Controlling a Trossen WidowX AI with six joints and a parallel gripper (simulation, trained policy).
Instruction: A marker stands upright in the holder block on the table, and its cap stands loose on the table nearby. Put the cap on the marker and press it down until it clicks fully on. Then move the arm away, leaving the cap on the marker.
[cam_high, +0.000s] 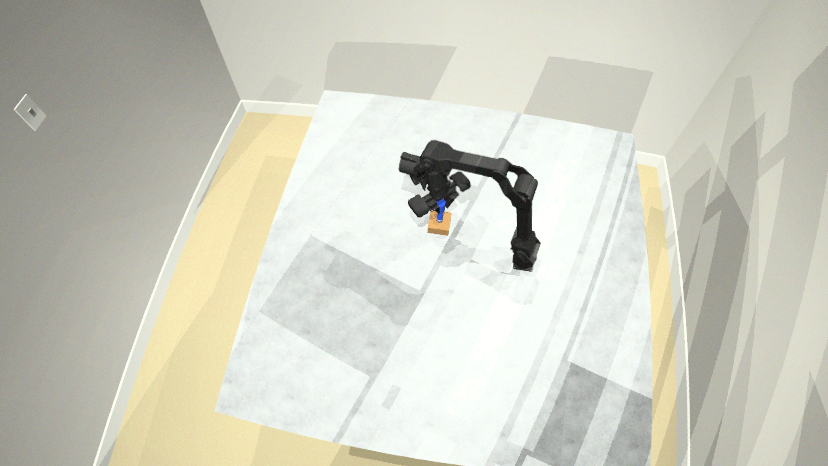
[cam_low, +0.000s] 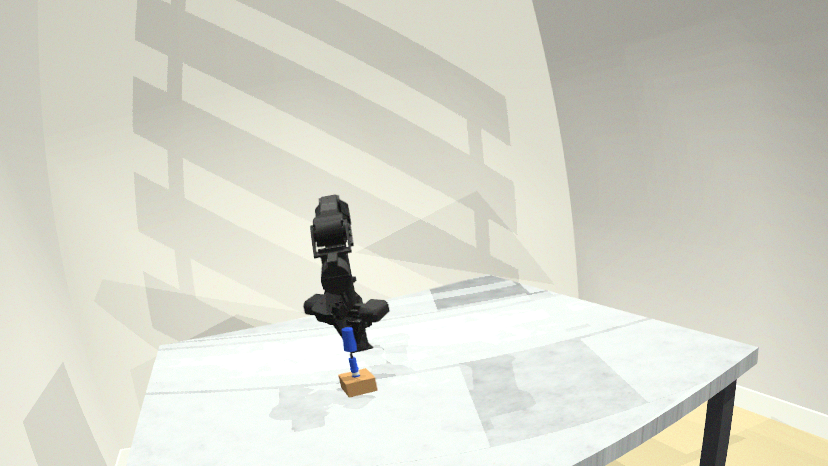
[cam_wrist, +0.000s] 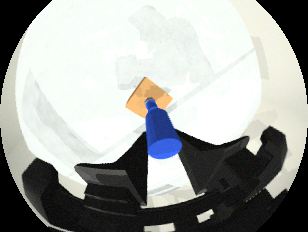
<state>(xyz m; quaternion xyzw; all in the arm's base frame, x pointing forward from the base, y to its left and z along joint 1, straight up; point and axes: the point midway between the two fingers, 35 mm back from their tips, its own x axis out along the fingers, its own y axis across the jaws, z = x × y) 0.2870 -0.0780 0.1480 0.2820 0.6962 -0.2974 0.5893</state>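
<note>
My gripper tip is now 1 cm short of the holder block, 1 cm to the left of it and 10 cm above it. Round my gripper tip: blue cap 1 cm ahead, 1 cm to the right, 1 cm above.
</note>
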